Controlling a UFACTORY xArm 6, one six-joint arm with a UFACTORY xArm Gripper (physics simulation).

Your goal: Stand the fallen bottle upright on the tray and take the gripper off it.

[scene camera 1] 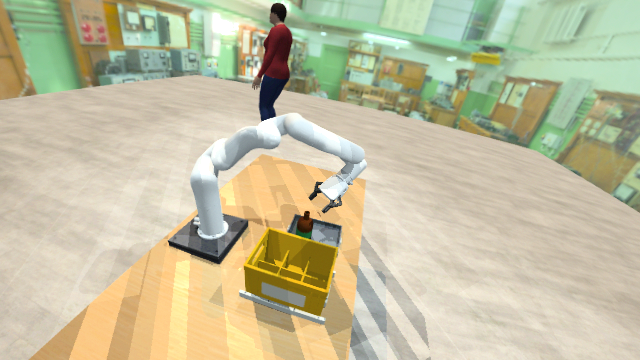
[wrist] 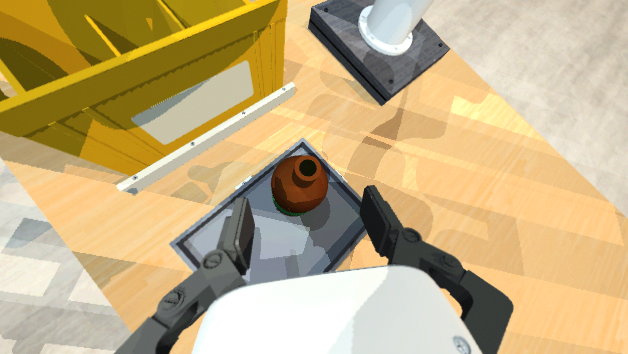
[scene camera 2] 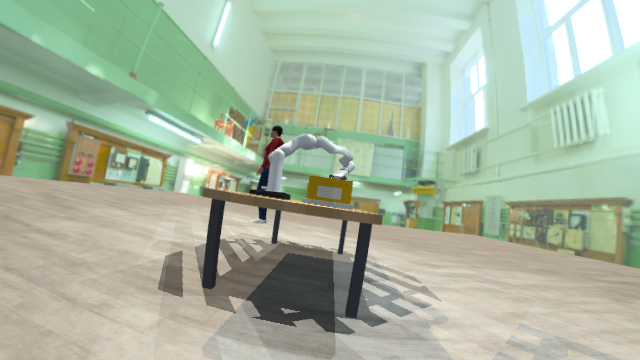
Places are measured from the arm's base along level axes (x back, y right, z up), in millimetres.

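Pixels of known places: gripper, fingertip midpoint: (scene camera 1: 316, 205) (wrist: 308, 204); arm's base, link origin: (scene camera 1: 213, 229) (wrist: 384, 32) (scene camera 2: 273, 192).
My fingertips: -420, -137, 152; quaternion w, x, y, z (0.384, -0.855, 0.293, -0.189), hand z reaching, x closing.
Ahead of a thing's pixels: the offset from my fingertips to its top centre, as dx, dy, dz.
A brown bottle {+31, +24, -29} (scene camera 1: 304, 224) (wrist: 298, 187) with a green band stands upright in the grey tray (scene camera 1: 341, 234) (wrist: 196, 229), near the tray's corner on the robot base's side. In the wrist view its open mouth faces up towards the camera. My gripper (scene camera 1: 318, 204) (wrist: 308, 204) is open and empty. It hangs above the tray and is apart from the bottle. In scene camera 1 the crate hides the bottle's lower part. The bottle and the tray do not show in scene camera 2.
A yellow crate {+27, +282, -14} (scene camera 1: 285, 296) (scene camera 2: 312, 190) (wrist: 270, 55) with dividers stands beside the tray, with white rails (scene camera 1: 282, 307) (wrist: 215, 134) along its foot. The robot's black base plate (scene camera 1: 210, 250) (wrist: 350, 55) is on the table (scene camera 1: 150, 300) (scene camera 2: 295, 206). A person (scene camera 1: 277, 50) (scene camera 2: 270, 150) stands behind the table.
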